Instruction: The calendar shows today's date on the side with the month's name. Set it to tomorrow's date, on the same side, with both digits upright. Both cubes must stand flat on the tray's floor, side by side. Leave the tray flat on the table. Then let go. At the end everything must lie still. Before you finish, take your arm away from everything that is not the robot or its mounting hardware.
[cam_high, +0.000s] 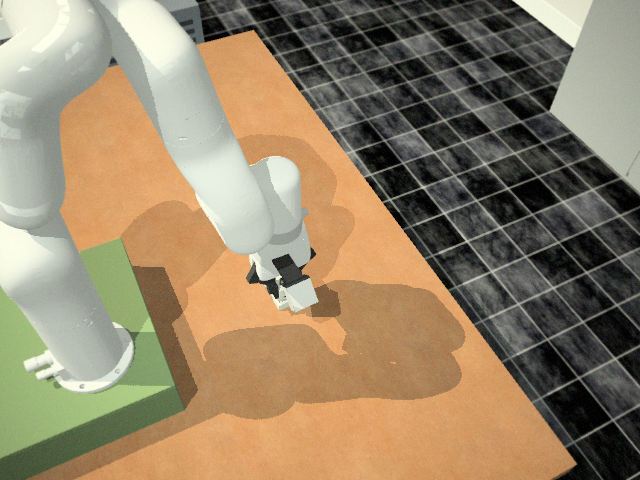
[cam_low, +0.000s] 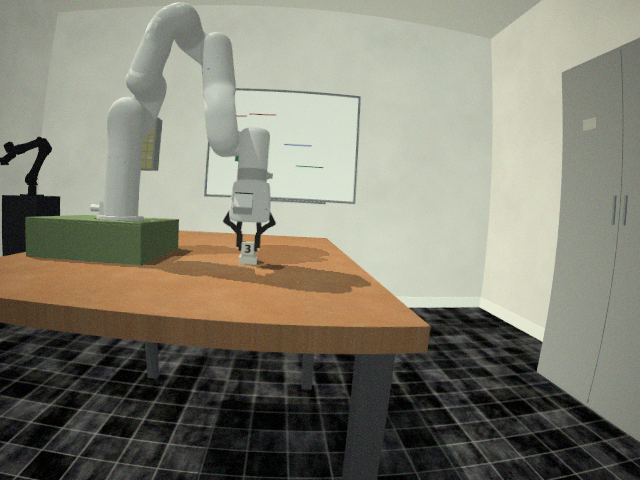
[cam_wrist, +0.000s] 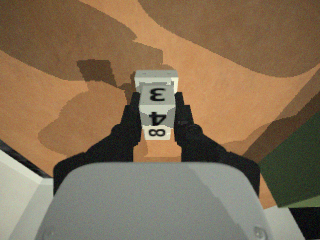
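Right now the calendar tray is 40 mm below my hand and 20 mm to the left of it. Also, from my hand: calendar cube: 10 mm below.
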